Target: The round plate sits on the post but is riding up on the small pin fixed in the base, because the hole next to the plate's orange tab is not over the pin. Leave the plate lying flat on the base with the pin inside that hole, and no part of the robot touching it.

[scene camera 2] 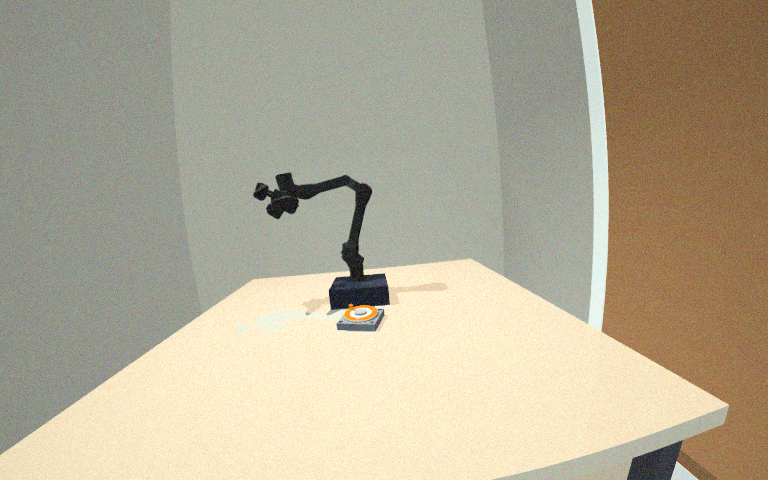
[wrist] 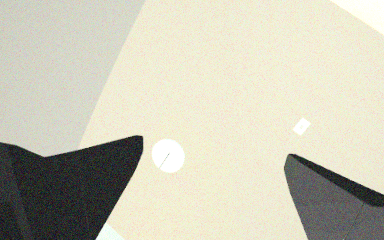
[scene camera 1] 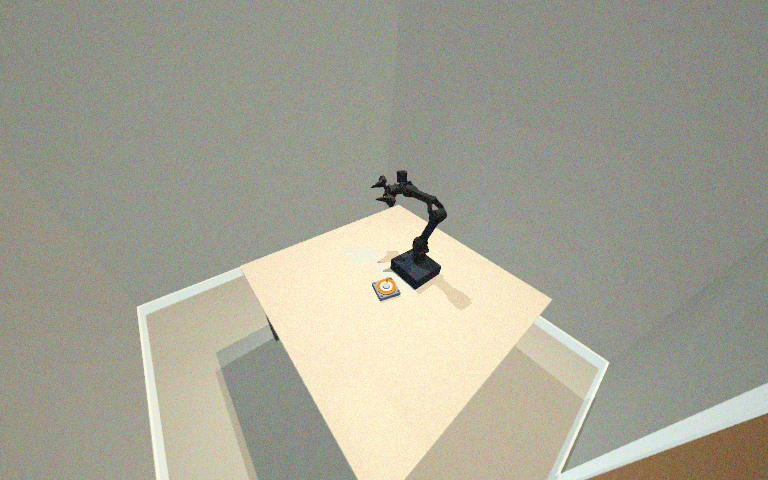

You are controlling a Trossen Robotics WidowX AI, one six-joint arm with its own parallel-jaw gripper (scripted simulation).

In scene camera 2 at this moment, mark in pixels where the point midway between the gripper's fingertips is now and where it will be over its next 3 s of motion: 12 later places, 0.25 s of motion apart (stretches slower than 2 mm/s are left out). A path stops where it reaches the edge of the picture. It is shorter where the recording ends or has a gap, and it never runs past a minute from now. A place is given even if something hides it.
My gripper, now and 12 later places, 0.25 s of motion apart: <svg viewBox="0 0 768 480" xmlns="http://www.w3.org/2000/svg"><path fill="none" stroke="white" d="M262 198L258 205L259 224L268 242L284 261L304 277L324 288L338 293L344 294L344 297L345 303L346 307L348 307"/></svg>
